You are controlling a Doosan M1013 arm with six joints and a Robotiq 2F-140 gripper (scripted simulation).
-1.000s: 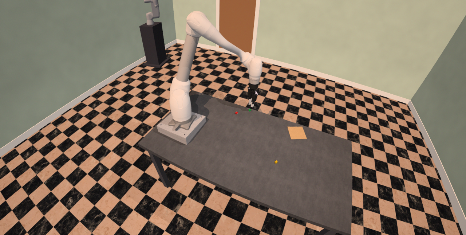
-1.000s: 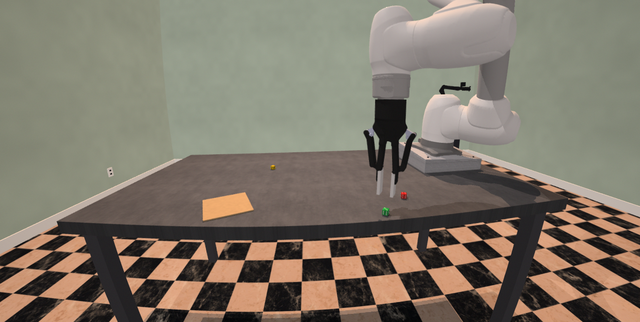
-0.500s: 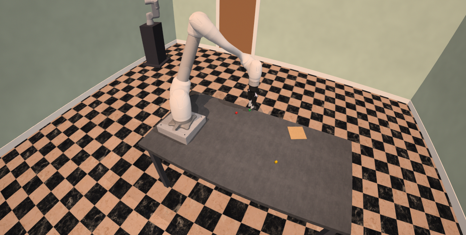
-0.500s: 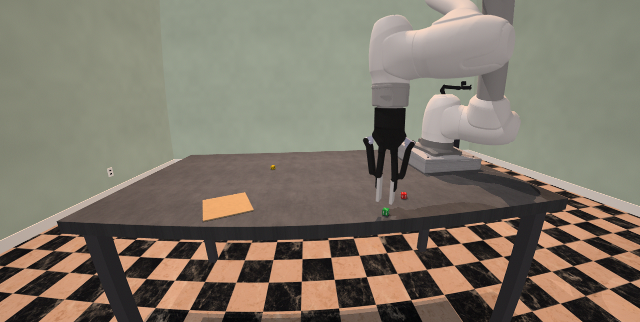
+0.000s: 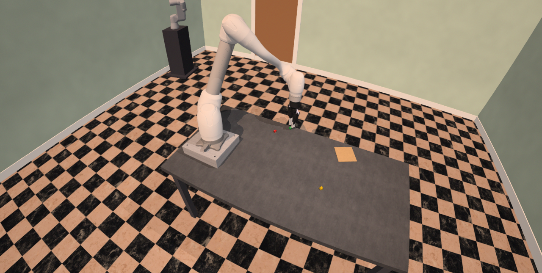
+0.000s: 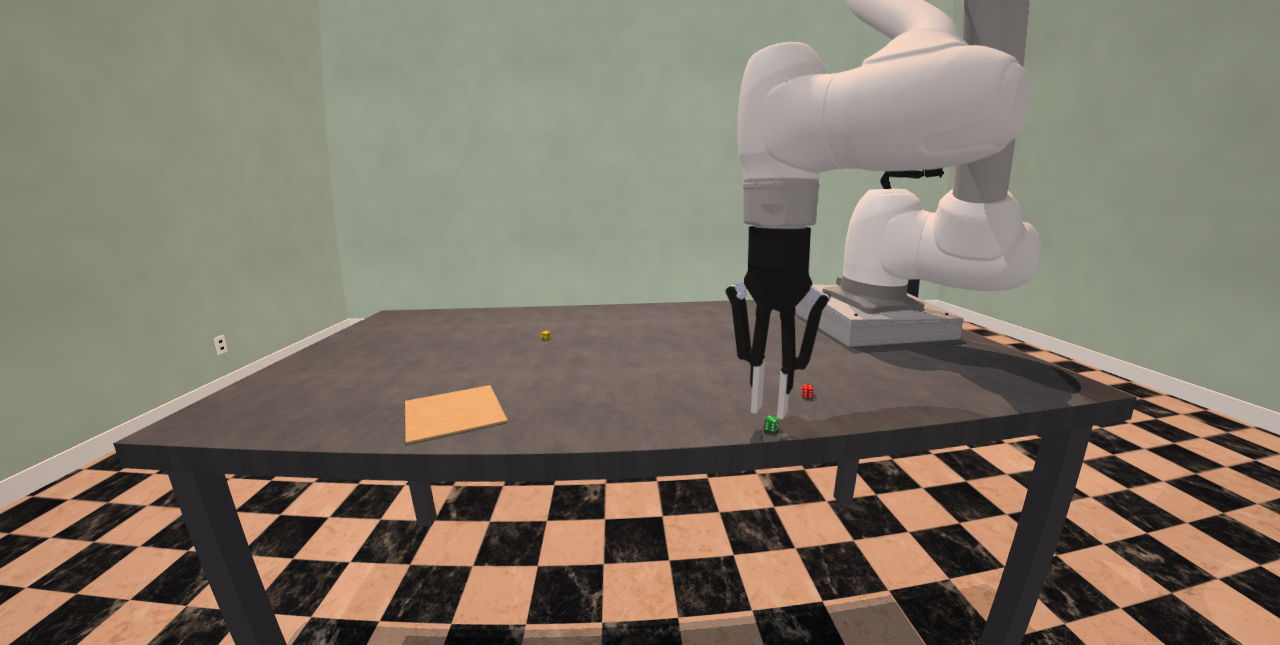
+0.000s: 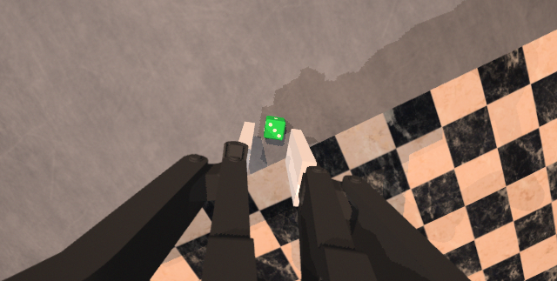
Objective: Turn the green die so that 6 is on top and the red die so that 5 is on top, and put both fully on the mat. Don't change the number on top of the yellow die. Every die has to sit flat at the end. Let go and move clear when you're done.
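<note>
The green die is 10 mm behind my hand and 50 mm below it. Also, from my hand: yellow die 290 mm ahead, 510 mm to the right, 50 mm below; red die 110 mm behind, 80 mm to the right, 50 mm below; orange mat 440 mm ahead, 160 mm to the right, 60 mm below.
</note>
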